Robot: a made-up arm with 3 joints. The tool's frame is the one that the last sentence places.
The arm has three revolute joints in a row. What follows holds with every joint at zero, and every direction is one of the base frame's.
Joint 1 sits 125 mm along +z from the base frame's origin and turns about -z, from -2.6 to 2.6 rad.
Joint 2 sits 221 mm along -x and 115 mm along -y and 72 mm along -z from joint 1 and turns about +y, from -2.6 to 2.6 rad.
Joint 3 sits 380 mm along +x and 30 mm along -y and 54 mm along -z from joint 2 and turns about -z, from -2.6 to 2.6 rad.
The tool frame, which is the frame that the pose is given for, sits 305 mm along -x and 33 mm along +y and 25 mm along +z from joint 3; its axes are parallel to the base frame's.
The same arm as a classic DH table. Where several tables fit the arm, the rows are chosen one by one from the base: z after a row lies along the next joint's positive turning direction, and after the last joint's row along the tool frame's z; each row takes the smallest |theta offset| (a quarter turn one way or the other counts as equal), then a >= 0, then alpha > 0; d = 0 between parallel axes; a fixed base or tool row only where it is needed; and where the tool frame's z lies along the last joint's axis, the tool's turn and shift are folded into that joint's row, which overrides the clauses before.
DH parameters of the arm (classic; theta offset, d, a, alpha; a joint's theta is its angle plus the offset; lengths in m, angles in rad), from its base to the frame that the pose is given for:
base (fixed): 0 0 0 3.1416
joint 1: 0 -0.053 -0.221 1.5708
joint 2: 0 -0.145 0.38 -1.5708
joint 3: 0.1078 0 -0.3068 3.1416
tool (fixed): 0.1078 -0.029 0 0
Joint limits (rad, base to tool): -2.6..2.6 -2.6..2.6 -2.6..2.6

